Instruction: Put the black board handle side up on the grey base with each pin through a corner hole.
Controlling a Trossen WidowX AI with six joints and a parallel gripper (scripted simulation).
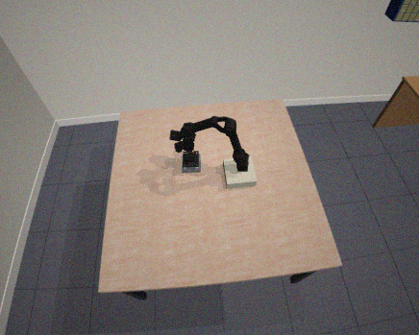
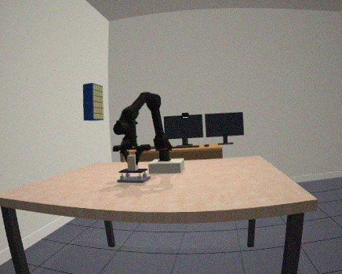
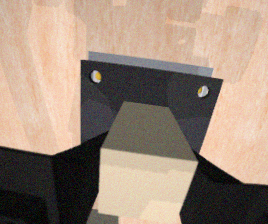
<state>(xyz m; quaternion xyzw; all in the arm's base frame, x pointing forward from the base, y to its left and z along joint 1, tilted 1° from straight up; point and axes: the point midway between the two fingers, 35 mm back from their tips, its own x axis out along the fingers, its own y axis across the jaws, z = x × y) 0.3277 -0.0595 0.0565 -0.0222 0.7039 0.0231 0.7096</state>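
My gripper tip is 10 mm above the flat black board. Round my gripper tip: grey base: 70 mm below.
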